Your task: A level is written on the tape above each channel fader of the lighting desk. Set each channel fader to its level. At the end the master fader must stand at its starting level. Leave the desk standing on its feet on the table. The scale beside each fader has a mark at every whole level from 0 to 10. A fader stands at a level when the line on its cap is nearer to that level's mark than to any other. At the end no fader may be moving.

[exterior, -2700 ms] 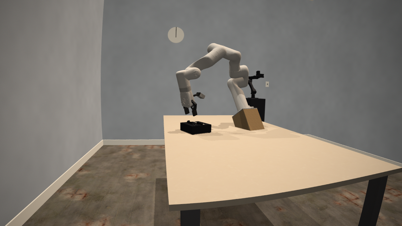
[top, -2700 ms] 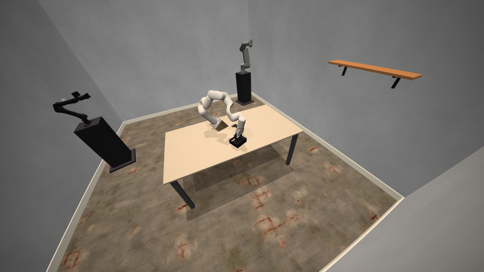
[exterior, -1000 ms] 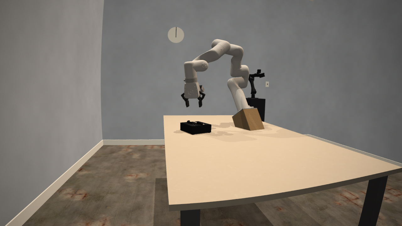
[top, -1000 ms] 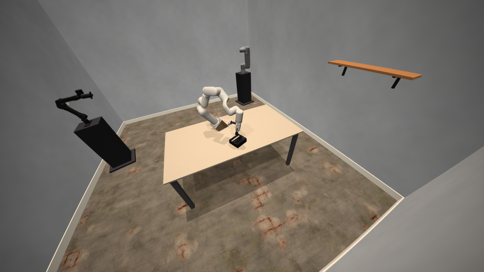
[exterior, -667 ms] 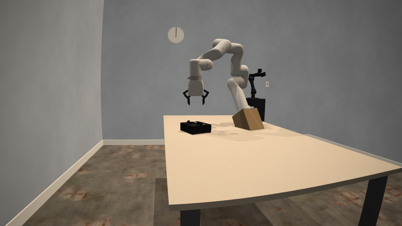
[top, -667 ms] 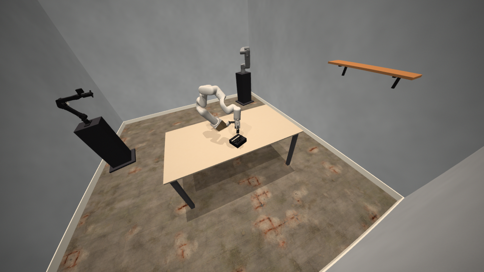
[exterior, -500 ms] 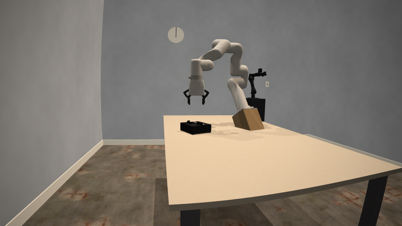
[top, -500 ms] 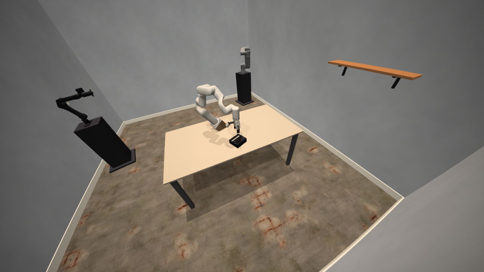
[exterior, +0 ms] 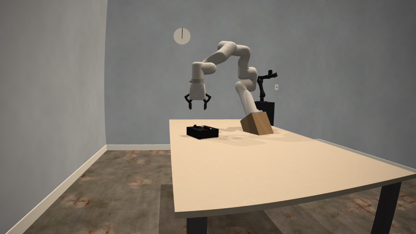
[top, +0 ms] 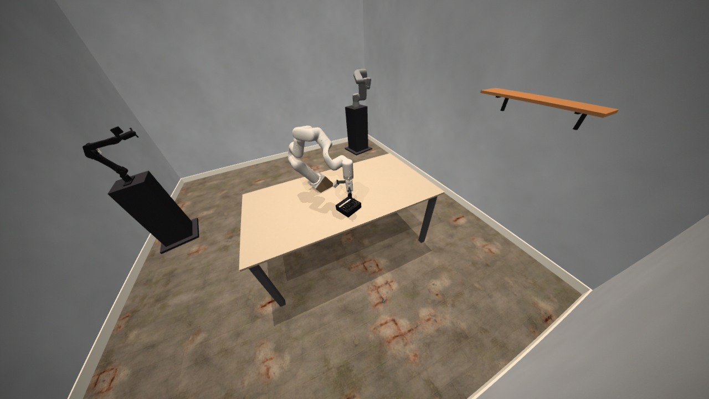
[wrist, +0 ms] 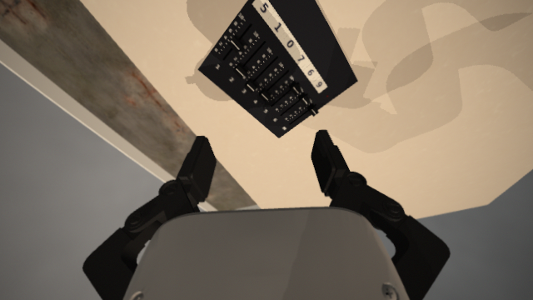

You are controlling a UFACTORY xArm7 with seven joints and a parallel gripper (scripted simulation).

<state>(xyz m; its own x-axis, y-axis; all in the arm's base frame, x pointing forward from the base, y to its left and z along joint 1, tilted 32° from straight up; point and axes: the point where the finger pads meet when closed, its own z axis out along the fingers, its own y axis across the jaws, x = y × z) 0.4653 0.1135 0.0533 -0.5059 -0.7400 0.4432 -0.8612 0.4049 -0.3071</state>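
My gripper is now 1 cm to the right of the channel 4 fader cap and 12 cm above it. From my hand the other things lie so: channel 3 fader cap: 1 cm ahead, 1 cm to the right, 12 cm below; then channel 2 fader cap: 1 cm ahead, 4 cm to the right, 12 cm below; then channel 5 fader cap: 4 cm behind, 2 cm to the left, 12 cm below.
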